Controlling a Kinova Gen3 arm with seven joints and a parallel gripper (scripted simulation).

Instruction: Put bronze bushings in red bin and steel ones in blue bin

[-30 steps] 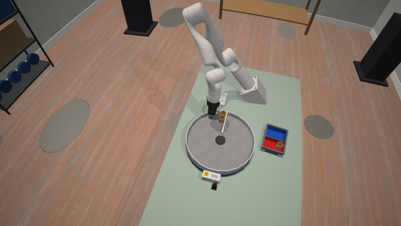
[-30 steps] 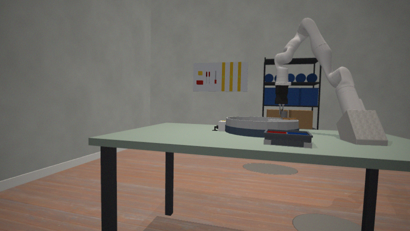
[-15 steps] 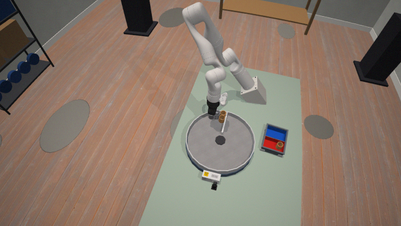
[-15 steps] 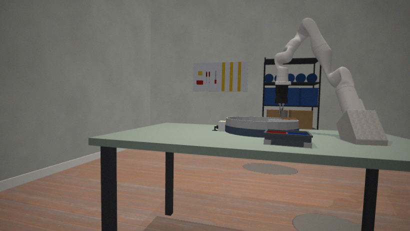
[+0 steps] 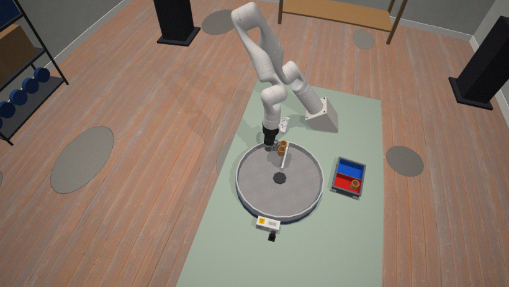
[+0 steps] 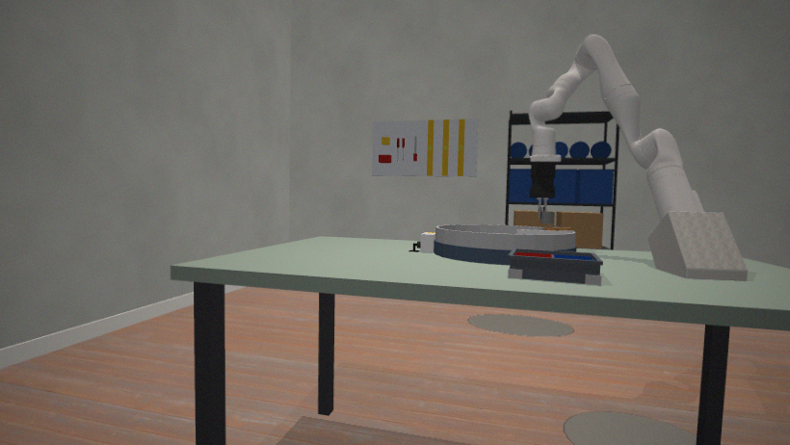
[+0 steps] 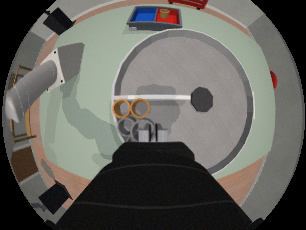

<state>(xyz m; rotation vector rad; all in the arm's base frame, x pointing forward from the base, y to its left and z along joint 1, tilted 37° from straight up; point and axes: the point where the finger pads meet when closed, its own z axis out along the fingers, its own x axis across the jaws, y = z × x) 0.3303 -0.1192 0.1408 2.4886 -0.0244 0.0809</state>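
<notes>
Right now the two-part bin is 3 cm ahead of my hand, 40 cm to the left of it and 11 cm below it. Also, from my hand: grey turntable (12 cm ahead, 6 cm to the left, 8 cm below).
</notes>
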